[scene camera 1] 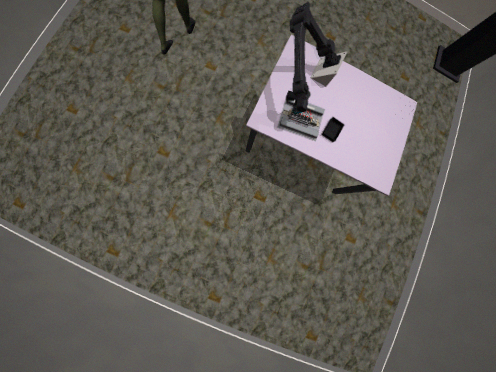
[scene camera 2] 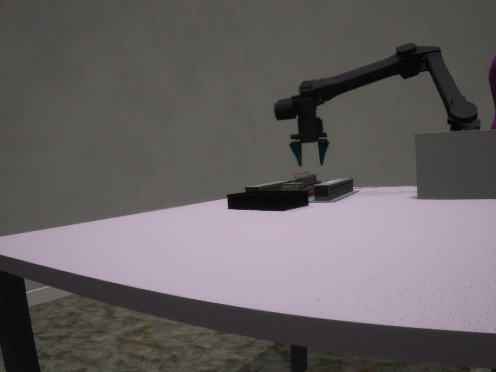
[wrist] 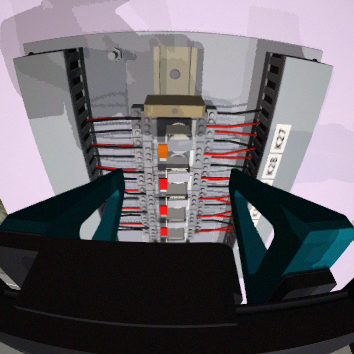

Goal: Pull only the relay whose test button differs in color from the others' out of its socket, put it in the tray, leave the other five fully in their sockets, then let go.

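Pixels of known places: gripper, between the fingertips: (scene camera 1: 295,109) (scene camera 2: 311,166) (wrist: 176,176); arm's base, origin of its link: (scene camera 1: 332,62) (scene camera 2: 469,157).
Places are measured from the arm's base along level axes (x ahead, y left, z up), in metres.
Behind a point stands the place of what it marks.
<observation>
In the wrist view a row of relays sits in sockets on the panel (wrist: 225,62) {x 0.462, y -0.176, z -0.097 m} (scene camera 1: 299,131). One relay with an orange test button (wrist: 162,151) {x 0.507, y -0.119, z -0.030 m} is near the far end of the row, beside the tan end block (wrist: 174,107) {x 0.501, y -0.141, z -0.059 m}. Relays nearer the gripper have red buttons (wrist: 163,184) {x 0.503, y -0.092, z -0.030 m}. The nearest part of the row is hidden by the gripper body. My gripper (wrist: 176,176) {x 0.497, y -0.113, z -0.012 m} (scene camera 2: 311,164) {x 0.497, y -0.113, z -0.012 m} is open and empty, its fingers astride the row and above it; in the wrist view the orange button lies beyond the fingertip line. The black tray (scene camera 1: 333,129) {x 0.451, y 0.234, z -0.097 m} (scene camera 2: 267,201) {x 0.430, y 0.286, z -0.079 m} stands beside the panel and shows no relay.
Grey wire ducts (wrist: 45,125) {x 0.603, y -0.118, z -0.057 m} (wrist: 305,105) {x 0.400, y -0.162, z -0.057 m} run along both sides of the relay row, with red and black wires between them and the sockets. The right duct carries labels, K27 (wrist: 279,139) {x 0.412, y -0.129, z -0.057 m} among them. A light box-like block (scene camera 2: 455,165) {x 0.033, y 0.057, z -0.018 m} stands by the arm's base on the table (scene camera 2: 200,250) {x 0.301, y 0.695, z -0.100 m}.
</observation>
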